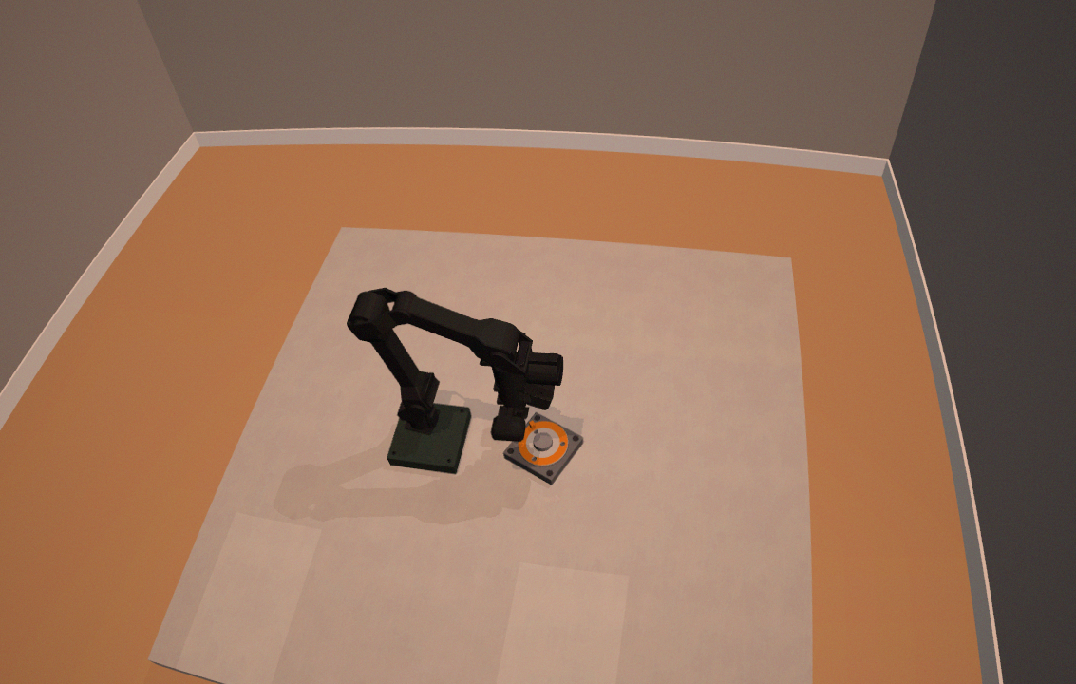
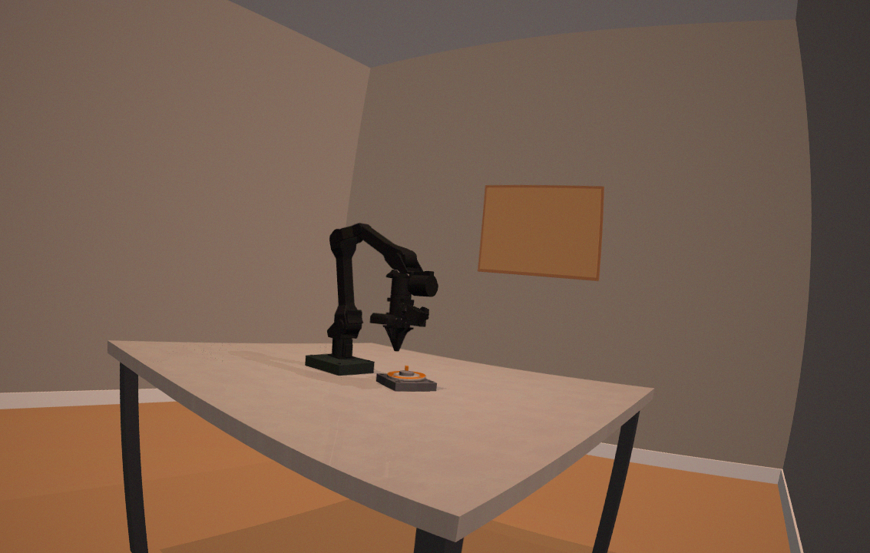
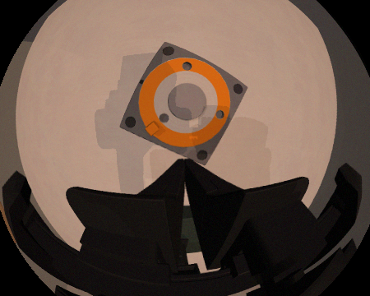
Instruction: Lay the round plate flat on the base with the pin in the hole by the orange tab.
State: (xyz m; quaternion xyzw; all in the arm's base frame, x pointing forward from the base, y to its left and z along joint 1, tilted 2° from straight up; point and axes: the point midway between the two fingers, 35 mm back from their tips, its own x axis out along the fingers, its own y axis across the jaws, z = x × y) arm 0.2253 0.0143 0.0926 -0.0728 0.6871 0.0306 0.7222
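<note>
The square grey base is 7 cm below my gripper tip and 5 cm ahead of it.
</note>
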